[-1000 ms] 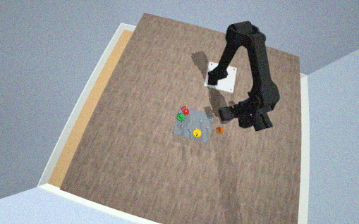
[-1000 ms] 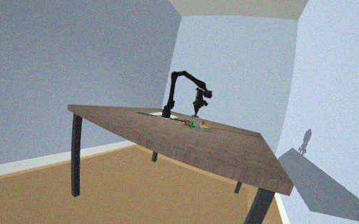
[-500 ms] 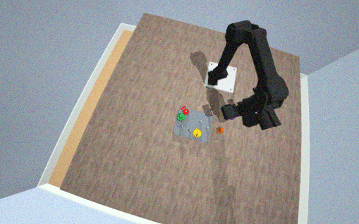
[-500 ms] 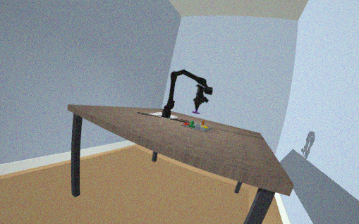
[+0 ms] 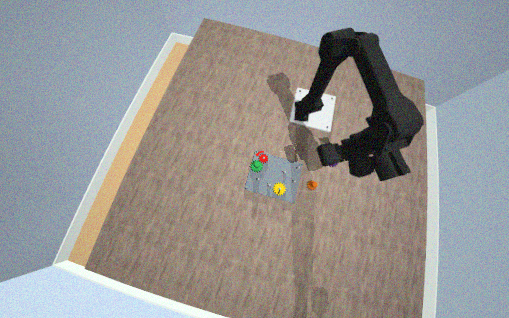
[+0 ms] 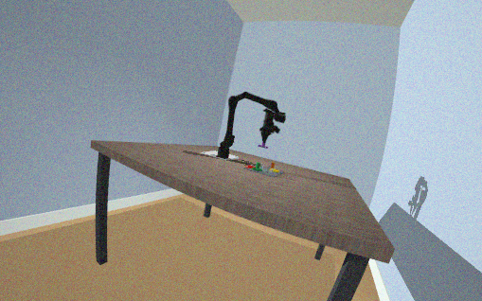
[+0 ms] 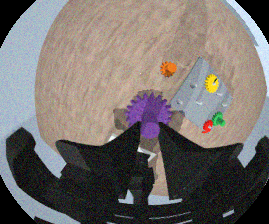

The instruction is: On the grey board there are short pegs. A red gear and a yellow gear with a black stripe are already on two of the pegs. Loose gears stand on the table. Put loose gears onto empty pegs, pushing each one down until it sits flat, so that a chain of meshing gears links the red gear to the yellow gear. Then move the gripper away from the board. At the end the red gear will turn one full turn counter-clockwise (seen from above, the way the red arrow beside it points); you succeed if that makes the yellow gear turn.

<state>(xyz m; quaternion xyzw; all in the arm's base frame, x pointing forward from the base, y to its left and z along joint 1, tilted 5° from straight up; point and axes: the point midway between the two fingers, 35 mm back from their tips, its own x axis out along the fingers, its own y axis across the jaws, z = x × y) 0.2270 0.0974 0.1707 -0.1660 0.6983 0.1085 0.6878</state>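
My gripper tip is 50 mm short of the green gear, 260 mm to the left of it and 120 mm above it. The rest, counted from my gripper tip: purple gear 10 mm below; then yellow gear 130 mm ahead, 150 mm to the right, 130 mm below; then orange gear 90 mm ahead, 20 mm to the right, 130 mm below.
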